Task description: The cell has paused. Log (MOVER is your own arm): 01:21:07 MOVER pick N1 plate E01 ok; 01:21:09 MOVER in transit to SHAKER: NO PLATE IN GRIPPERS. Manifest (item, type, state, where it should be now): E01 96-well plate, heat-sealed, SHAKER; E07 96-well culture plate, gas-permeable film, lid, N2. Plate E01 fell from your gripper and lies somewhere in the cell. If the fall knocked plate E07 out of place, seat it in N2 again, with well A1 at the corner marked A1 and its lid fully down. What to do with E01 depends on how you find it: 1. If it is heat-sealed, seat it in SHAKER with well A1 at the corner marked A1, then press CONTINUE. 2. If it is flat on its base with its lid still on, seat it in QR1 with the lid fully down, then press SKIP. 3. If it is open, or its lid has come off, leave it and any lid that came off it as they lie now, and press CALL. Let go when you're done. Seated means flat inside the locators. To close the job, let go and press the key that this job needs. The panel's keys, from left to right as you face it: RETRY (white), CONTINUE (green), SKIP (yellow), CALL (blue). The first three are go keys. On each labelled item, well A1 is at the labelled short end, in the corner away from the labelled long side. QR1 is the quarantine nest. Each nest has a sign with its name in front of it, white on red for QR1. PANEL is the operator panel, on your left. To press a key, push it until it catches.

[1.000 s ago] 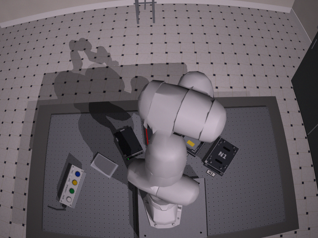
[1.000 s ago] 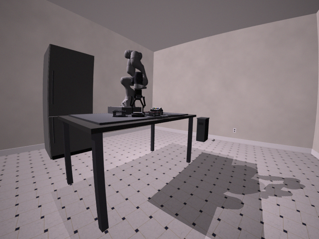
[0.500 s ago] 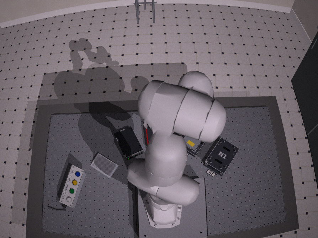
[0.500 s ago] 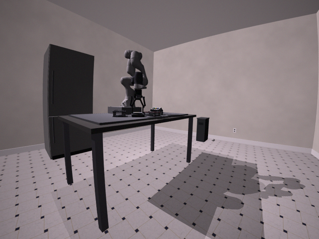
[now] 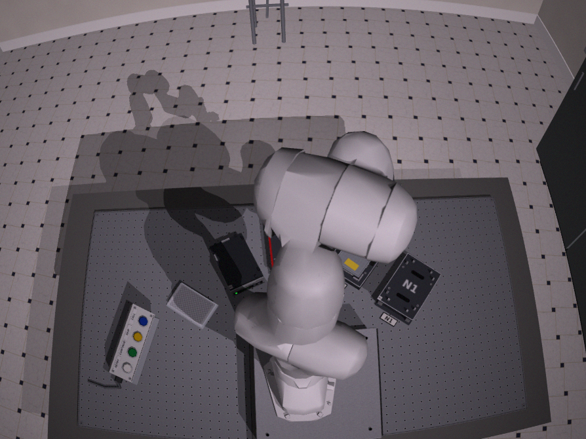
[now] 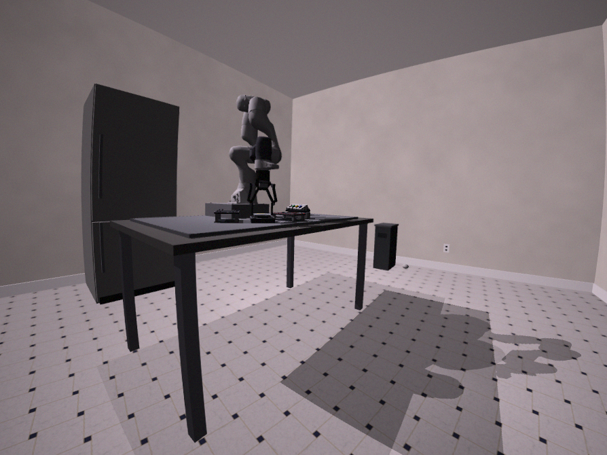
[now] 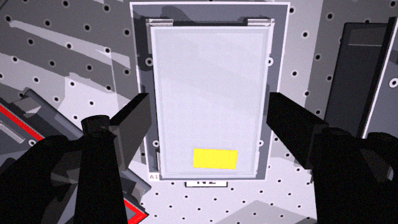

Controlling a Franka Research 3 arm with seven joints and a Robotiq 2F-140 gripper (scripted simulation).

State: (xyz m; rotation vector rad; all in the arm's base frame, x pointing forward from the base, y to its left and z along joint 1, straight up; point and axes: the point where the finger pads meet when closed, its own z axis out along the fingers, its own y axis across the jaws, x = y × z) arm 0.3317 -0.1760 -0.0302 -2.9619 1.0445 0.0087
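Now: hand 2 cm above the lidded culture plate. Round my hand: grey N2 nest: 4 cm below; A1 corner mark: 2 cm behind, 9 cm to the left, 3 cm below; plate E01: 13 cm behind, 47 cm to the left, 5 cm below.
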